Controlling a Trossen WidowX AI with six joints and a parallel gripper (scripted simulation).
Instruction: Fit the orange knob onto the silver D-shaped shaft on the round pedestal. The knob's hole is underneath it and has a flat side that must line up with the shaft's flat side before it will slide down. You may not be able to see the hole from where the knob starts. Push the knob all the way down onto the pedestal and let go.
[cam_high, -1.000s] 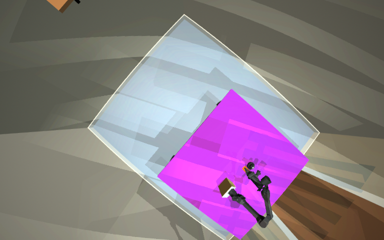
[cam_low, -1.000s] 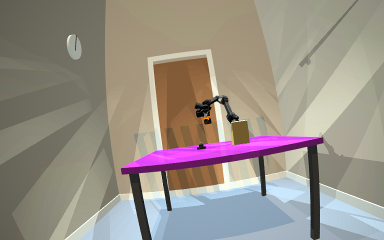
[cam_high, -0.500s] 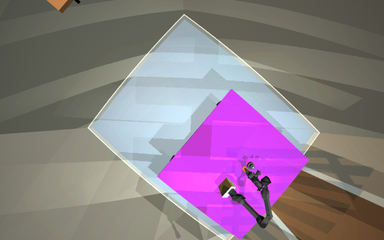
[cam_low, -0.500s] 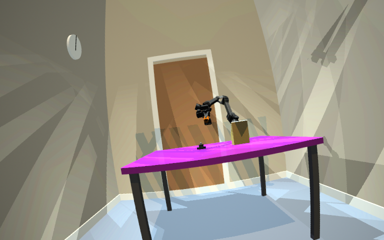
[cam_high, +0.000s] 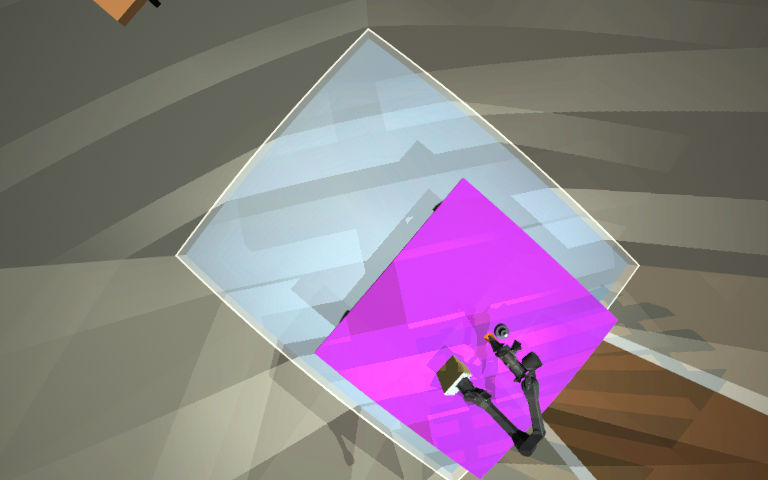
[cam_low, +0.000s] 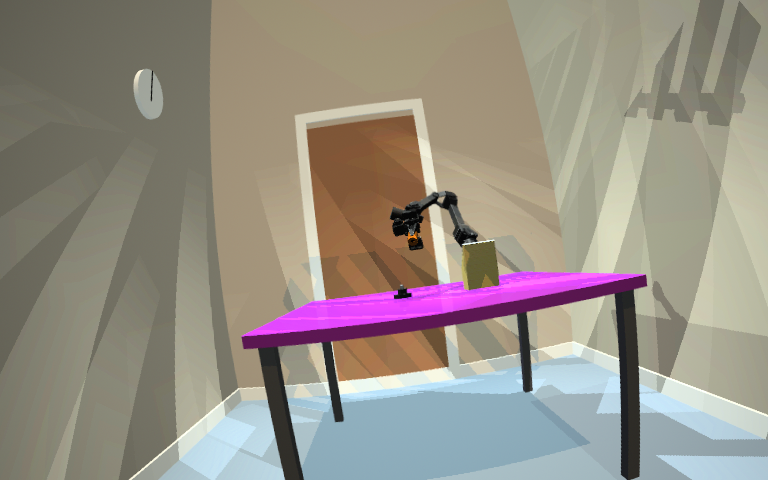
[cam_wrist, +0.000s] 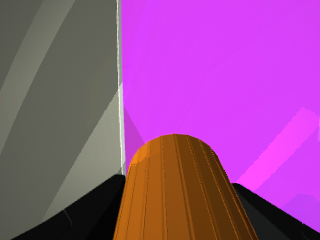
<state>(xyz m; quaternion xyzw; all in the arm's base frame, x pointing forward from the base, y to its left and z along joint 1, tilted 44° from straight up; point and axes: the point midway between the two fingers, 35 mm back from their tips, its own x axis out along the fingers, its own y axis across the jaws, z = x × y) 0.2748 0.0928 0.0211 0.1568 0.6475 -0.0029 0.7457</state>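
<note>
Right now the orange knob is 30 mm to the right of my gripper tip, 20 mm above it and 10 mm behind it. Also, from my gripper tip: round pedestal: 210 mm below, 190 mm to the right, 50 mm ahead.
</note>
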